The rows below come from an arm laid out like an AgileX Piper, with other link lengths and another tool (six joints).
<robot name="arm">
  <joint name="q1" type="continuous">
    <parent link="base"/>
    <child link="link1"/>
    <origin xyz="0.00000 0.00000 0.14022" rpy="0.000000 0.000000 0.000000"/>
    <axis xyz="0 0 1"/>
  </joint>
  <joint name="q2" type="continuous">
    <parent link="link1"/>
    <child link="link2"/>
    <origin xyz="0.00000 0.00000 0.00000" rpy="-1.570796 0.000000 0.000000"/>
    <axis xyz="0 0 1"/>
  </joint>
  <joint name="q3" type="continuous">
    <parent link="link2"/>
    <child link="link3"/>
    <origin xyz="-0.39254 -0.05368 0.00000" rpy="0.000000 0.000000 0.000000"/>
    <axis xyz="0 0 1"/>
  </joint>
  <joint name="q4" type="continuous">
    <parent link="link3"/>
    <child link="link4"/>
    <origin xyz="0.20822 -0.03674 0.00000" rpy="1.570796 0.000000 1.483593"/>
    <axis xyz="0 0 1"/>
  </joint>
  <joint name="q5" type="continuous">
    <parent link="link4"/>
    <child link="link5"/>
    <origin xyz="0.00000 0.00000 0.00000" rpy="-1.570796 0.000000 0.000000"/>
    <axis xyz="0 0 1"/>
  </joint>
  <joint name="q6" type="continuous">
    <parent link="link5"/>
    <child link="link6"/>
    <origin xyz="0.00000 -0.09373 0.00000" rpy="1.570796 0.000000 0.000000"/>
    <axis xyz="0 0 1"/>
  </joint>
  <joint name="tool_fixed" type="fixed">
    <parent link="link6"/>
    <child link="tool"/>
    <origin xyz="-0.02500 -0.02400 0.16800" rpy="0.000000 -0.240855 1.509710"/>
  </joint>
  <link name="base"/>
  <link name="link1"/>
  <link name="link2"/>
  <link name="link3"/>
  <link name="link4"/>
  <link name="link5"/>
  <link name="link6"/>
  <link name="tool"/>
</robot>
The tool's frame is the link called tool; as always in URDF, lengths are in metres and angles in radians. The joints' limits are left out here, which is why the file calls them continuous.
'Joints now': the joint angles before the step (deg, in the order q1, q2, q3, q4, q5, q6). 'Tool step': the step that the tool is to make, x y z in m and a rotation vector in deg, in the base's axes. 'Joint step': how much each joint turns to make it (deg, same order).
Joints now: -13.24 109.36 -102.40 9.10 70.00 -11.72
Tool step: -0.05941 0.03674 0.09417 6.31 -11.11 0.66
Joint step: -2.73 -15.14 6.21 10.10 0.48 -3.14
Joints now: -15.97 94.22 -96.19 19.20 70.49 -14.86
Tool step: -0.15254 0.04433 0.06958 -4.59 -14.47 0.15
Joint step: 1.19 -29.15 19.47 -0.40 -5.48 -1.02
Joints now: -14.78 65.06 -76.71 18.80 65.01 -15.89
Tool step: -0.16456 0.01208 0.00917 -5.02 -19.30 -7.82
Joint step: 0.00 -32.23 15.91 -6.28 -5.43 6.60
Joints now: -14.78 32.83 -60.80 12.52 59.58 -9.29
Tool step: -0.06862 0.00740 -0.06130 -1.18 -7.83 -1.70
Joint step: 1.07 -18.77 13.72 -2.28 -3.31 2.47
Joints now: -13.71 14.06 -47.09 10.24 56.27 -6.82
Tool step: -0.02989 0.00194 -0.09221 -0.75 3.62 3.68
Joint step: 4.77 -11.96 10.95 -2.21 4.36 0.76
